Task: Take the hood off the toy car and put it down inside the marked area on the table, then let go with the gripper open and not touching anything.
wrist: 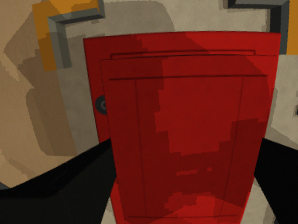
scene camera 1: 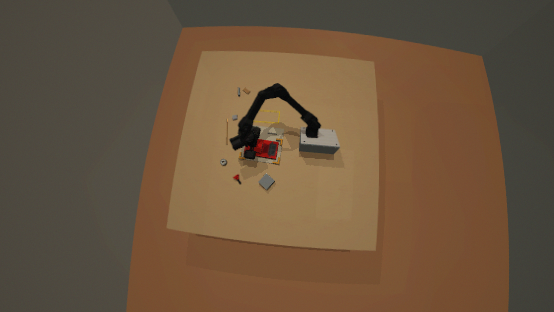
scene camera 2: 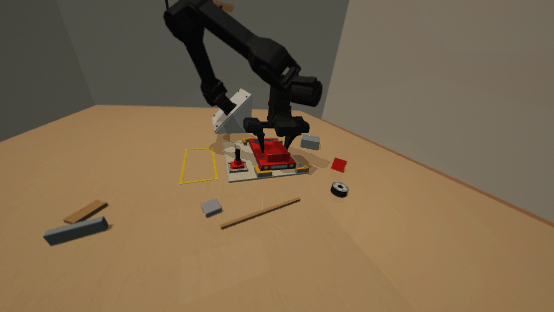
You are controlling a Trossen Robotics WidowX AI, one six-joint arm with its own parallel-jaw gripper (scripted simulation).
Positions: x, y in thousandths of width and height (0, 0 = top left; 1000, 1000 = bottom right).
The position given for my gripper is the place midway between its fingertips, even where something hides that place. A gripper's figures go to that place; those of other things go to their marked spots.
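Labels:
Red hood (wrist: 622, 583), 8 cm from the lens. My gripper (wrist: 612, 641), 10 cm from the lens.

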